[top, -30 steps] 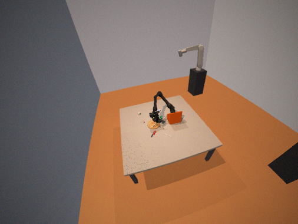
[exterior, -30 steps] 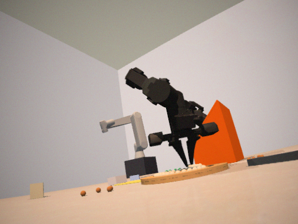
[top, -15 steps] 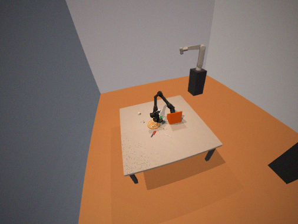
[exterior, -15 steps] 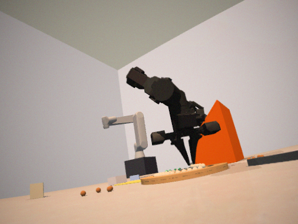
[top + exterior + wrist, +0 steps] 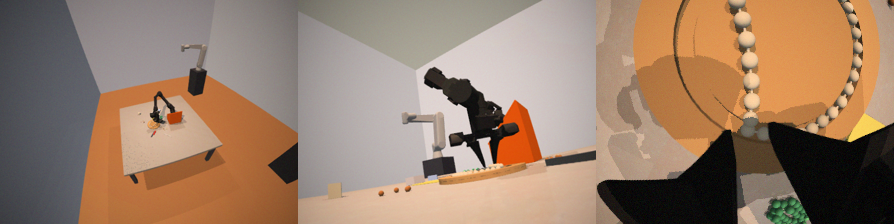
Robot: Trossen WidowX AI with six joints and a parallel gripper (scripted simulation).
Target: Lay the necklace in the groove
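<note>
My gripper tip is now 6 cm short of the round wooden bead board and 1 cm above it. From my gripper tip the other things lie so: tan cube: 33 cm to the right, 23 cm ahead; yellow flat piece: 17 cm to the right, 2 cm below, 1 cm ahead; red-handled tool: 18 cm to the left, 12 cm ahead, 1 cm below.
</note>
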